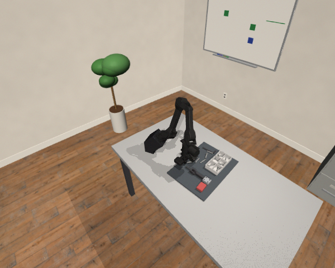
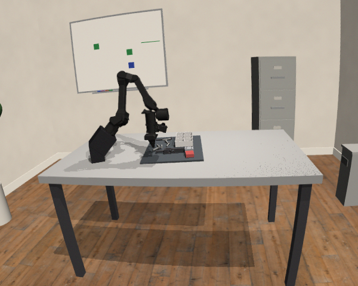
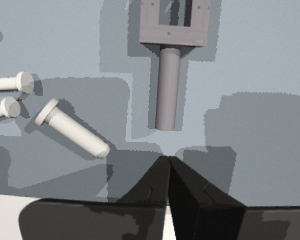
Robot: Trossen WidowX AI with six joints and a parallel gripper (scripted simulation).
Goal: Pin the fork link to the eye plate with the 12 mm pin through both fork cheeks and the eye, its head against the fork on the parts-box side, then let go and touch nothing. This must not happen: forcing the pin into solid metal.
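My hand is 1 cm past the grey headed pin, 6 cm to the right of it and 6 cm above it. The rest, counted from my hand: mat: 9 cm ahead, 12 cm to the left, 8 cm below; small grey block: 20 cm ahead, 4 cm to the left, 5 cm below; eye plate: 12 cm ahead, 3 cm to the left, 6 cm below.
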